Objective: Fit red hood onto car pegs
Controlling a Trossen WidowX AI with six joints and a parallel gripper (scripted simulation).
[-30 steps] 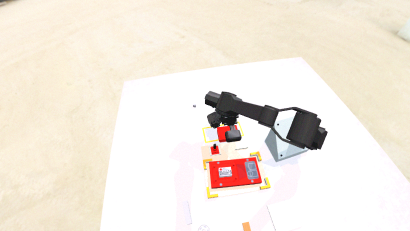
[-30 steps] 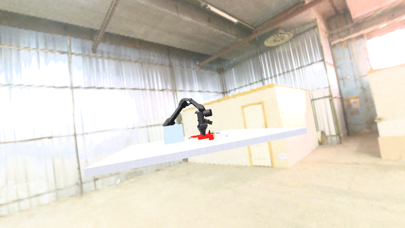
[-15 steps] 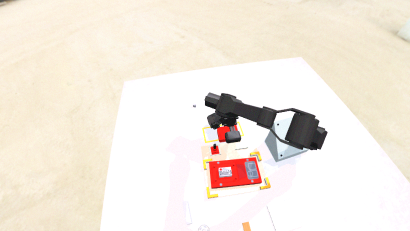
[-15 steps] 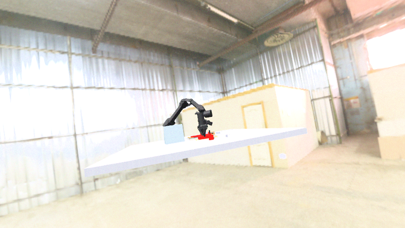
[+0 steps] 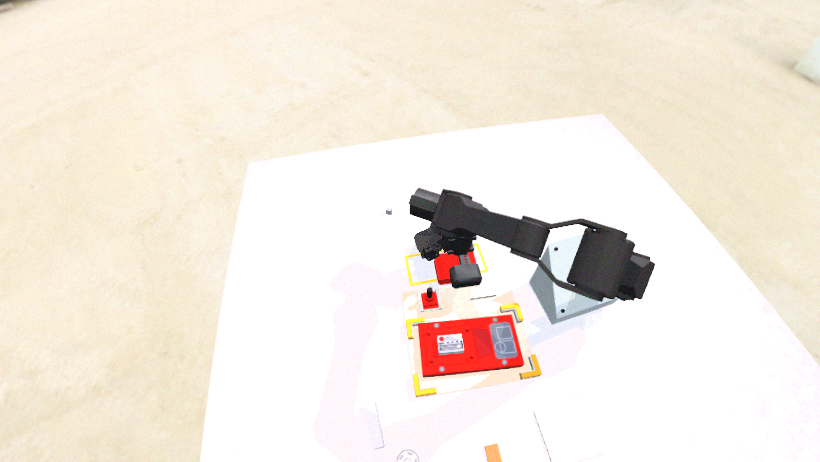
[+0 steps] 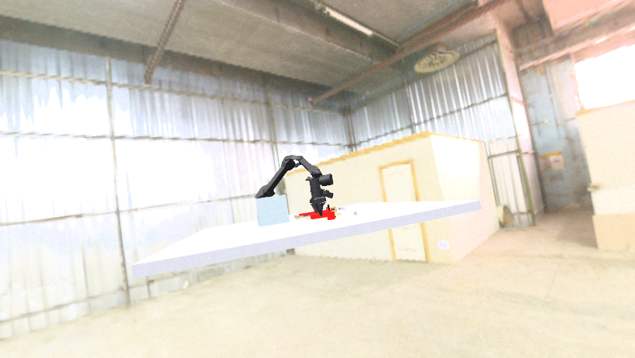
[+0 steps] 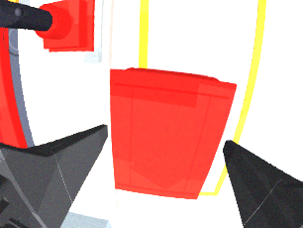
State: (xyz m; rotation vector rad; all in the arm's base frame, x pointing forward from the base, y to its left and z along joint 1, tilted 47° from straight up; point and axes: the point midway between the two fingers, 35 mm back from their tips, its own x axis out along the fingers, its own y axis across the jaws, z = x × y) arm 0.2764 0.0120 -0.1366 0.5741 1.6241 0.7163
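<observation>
My gripper tip is now right at the red hood. The rest, counted from my gripper tip: jig 10 mm ahead, 170 mm to the left; engine block 50 mm ahead, 190 mm to the left, 10 mm above.
</observation>
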